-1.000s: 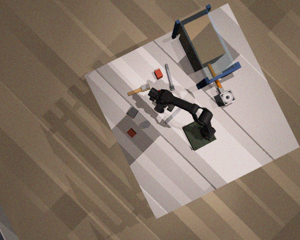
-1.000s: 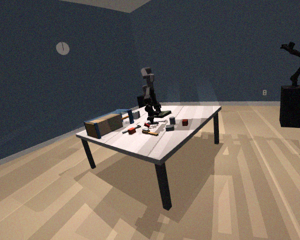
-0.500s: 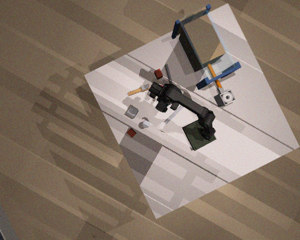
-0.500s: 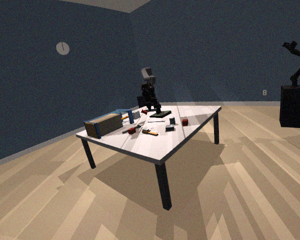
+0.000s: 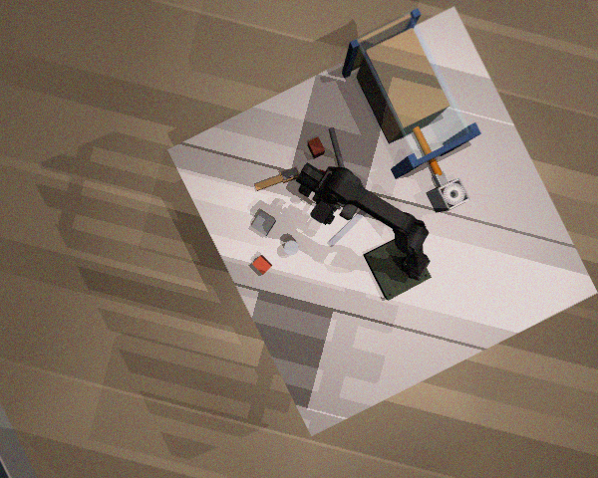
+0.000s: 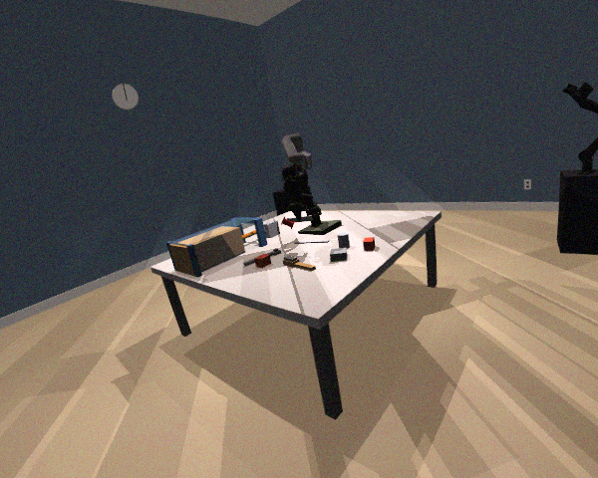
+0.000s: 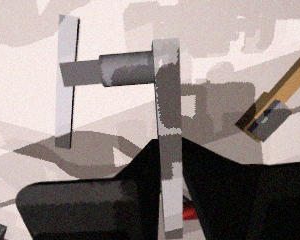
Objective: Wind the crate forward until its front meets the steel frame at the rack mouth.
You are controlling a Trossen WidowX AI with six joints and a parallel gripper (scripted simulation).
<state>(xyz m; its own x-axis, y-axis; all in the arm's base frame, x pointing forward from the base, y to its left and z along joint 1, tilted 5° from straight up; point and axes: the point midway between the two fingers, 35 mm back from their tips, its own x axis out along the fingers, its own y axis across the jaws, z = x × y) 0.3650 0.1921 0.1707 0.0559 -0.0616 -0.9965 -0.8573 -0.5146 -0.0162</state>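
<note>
The red knob is 60 mm ahead of my gripper tip, 20 mm to the right of it and 10 mm above it. Also, from my gripper tip: wooden-handled brush (180 mm ahead, 90 mm to the left, 140 mm below); then winch handle (10 mm ahead, 10 mm to the right, 10 mm above); then flat grey bar (120 mm behind, 50 mm to the right, 160 mm below).
</note>
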